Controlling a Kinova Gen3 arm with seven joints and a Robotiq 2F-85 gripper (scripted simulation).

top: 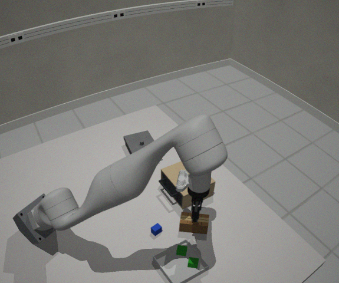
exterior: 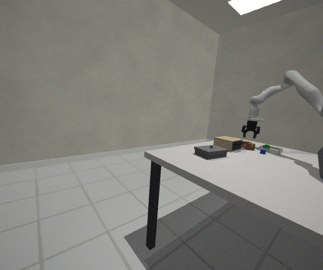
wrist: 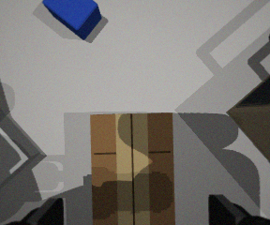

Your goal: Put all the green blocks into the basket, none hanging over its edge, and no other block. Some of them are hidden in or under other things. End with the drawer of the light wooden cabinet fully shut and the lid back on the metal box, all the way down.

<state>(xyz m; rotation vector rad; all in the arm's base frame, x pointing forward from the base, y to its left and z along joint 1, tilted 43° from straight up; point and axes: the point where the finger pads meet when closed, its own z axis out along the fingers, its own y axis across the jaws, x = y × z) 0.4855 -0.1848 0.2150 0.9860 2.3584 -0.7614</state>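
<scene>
My gripper is now 70 mm above the darker brown wooden box. From my hand the other things lie so: grey basket: 160 mm behind, 100 mm to the right, 90 mm below; then blue block: 130 mm behind, 80 mm to the left, 90 mm below; then red block: 10 mm ahead, 20 mm to the right, 90 mm below.
</scene>
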